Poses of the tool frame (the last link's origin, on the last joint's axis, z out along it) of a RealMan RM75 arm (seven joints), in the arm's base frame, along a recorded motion.
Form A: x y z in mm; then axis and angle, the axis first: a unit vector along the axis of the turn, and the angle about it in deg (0 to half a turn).
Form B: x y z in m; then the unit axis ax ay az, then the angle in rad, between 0 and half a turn. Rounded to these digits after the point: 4 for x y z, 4 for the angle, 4 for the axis.
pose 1, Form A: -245.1 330.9 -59.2 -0.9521 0.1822 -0.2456 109.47
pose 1, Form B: -0.2451 0.3309 -0.0592 -0.9521 0.1822 -0.2456 1.9106
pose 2, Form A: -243.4 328.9 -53.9 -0.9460 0.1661 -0.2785 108.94
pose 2, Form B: -0.2434 0.3289 -0.0539 -0.9460 0.1661 -0.2785 1.9014
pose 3, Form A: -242.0 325.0 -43.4 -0.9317 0.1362 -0.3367 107.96
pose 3, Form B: -0.2420 0.3250 -0.0434 -0.9317 0.1362 -0.3367 1.8843
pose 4, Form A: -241.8 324.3 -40.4 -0.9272 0.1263 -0.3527 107.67
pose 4, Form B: -0.2418 0.3243 -0.0404 -0.9272 0.1263 -0.3527 1.8792
